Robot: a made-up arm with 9 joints. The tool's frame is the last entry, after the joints.
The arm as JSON. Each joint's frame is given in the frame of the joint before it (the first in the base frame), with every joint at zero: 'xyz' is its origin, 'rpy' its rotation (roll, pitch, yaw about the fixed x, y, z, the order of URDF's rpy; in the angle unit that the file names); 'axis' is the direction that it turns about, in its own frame. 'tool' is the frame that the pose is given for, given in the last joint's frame.
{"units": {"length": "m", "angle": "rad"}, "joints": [
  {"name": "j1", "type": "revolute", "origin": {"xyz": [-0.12, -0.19, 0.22], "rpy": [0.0, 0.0, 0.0]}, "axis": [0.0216, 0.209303, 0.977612]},
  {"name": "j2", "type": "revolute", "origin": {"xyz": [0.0, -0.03, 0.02], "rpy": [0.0, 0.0, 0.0]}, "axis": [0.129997, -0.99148, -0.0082]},
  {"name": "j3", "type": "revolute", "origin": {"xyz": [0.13, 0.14, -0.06], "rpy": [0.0, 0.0, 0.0]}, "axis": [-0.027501, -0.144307, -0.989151]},
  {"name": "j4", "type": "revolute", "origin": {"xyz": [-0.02, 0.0, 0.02], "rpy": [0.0, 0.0, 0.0]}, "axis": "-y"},
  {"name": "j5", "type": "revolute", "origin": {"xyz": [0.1, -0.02, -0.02], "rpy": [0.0, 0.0, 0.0]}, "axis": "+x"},
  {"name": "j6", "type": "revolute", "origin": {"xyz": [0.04, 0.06, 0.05], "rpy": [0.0, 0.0, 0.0]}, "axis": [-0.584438, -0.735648, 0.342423]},
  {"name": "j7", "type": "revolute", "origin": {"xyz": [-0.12, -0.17, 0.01], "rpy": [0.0, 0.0, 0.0]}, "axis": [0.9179, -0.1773, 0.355]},
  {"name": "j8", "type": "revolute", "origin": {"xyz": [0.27, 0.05, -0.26], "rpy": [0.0, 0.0, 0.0]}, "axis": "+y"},
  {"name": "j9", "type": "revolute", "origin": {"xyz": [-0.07, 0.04, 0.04], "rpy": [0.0, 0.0, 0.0]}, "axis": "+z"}
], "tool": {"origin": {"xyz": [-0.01, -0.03, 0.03], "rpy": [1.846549, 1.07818, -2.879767]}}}
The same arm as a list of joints. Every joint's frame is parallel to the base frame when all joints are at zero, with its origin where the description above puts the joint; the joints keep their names.
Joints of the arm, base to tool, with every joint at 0 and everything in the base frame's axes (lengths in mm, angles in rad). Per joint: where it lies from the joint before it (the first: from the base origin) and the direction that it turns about. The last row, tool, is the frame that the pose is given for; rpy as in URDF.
j1: origin -120.0 -190.0 220.0 axis 0.0216 0.209303 0.977612
j2: origin 0.0 -30.0 20.0 axis 0.129997 -0.99148 -0.0082
j3: origin 130.0 140.0 -60.0 axis -0.027499 -0.144293 -0.989153
j4: origin -20.0 0.0 20.0 axis 0 -1 0
j5: origin 100.0 -20.0 -20.0 axis 1 0 0
j6: origin 40.0 60.0 50.0 axis -0.584438 -0.735648 0.342423
j7: origin -120.0 -170.0 10.0 axis 0.9179 -0.1773 0.355
j8: origin 270.0 50.0 -260.0 axis 0 1 0
j9: origin -70.0 40.0 40.0 axis 0 0 1
tool: origin -10.0 -30.0 30.0 rpy 1.8465 1.0782 -2.8798

